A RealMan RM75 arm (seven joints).
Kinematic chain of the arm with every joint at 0, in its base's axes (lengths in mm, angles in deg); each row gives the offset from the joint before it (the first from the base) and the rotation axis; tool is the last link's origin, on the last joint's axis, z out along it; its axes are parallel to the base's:
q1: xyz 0 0 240.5 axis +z
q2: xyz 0 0 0 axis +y
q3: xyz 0 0 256 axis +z
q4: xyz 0 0 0 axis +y
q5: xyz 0 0 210 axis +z
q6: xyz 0 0 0 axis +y
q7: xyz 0 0 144 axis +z
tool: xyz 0 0 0
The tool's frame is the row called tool.
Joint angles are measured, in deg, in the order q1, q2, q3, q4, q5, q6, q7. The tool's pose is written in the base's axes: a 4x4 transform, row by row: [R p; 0 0 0 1], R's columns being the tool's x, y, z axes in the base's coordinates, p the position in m. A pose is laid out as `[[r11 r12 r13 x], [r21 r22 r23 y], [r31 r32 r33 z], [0 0 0 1]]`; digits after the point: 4 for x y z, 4 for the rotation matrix.
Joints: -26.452, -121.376, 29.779, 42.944, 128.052, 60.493, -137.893
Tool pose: [[-0.0732 0.9900 -0.1209 -0.3568], [0.7080 0.1369 0.6928 0.3480], [0.7024 -0.0349 -0.7109 0.0308], [0 0 0 1]]
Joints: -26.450, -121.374, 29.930, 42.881, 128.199, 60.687, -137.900
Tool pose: [[-0.0717 0.9902 -0.1196 -0.3565], [0.7129 0.1347 0.6882 0.3475], [0.6976 -0.0359 -0.7156 0.0298], [0 0 0 1]]
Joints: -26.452, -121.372, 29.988, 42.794, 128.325, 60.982, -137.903
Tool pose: [[-0.0718 0.9906 -0.1168 -0.3561], [0.7177 0.1326 0.6836 0.3469], [0.6927 -0.0348 -0.7204 0.0288], [0 0 0 1]]
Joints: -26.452, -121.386, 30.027, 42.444, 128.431, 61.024, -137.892
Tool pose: [[-0.0752 0.9904 -0.1161 -0.3564], [0.7218 0.1344 0.6789 0.3460], [0.6880 -0.0327 -0.7250 0.0268], [0 0 0 1]]
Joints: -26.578, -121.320, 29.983, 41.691, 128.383, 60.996, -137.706
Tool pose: [[-0.0805 0.9904 -0.1127 -0.3566], [0.7261 0.1358 0.6740 0.3454], [0.6828 -0.0276 -0.7301 0.0241], [0 0 0 1]]
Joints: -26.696, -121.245, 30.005, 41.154, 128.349, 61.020, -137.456
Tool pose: [[-0.0810 0.9907 -0.1097 -0.3565], [0.7303 0.1339 0.6699 0.3452], [0.6783 -0.0258 -0.7343 0.0223], [0 0 0 1]]
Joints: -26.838, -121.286, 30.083, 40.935, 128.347, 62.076, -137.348
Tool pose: [[-0.0812 0.9923 -0.0933 -0.3536], [0.7422 0.1226 0.6589 0.3443], [0.6653 -0.0157 -0.7464 0.0194], [0 0 0 1]]
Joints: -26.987, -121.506, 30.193, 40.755, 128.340, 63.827, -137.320
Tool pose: [[-0.0839 0.9943 -0.0657 -0.3487], [0.7603 0.1065 0.6407 0.3424], [0.6441 0.0038 -0.7649 0.0145], [0 0 0 1]]
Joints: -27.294, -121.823, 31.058, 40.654, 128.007, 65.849, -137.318
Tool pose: [[-0.0779 0.9966 -0.0282 -0.3402], [0.7847 0.0787 0.6149 0.3414], [0.6150 0.0257 -0.7881 0.0076], [0 0 0 1]]
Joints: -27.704, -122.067, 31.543, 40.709, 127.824, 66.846, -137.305
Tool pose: [[-0.0695 0.9976 -0.0063 -0.3340], [0.7967 0.0593 0.6014 0.3424], [0.6003 0.0368 -0.7989 0.0039], [0 0 0 1]]
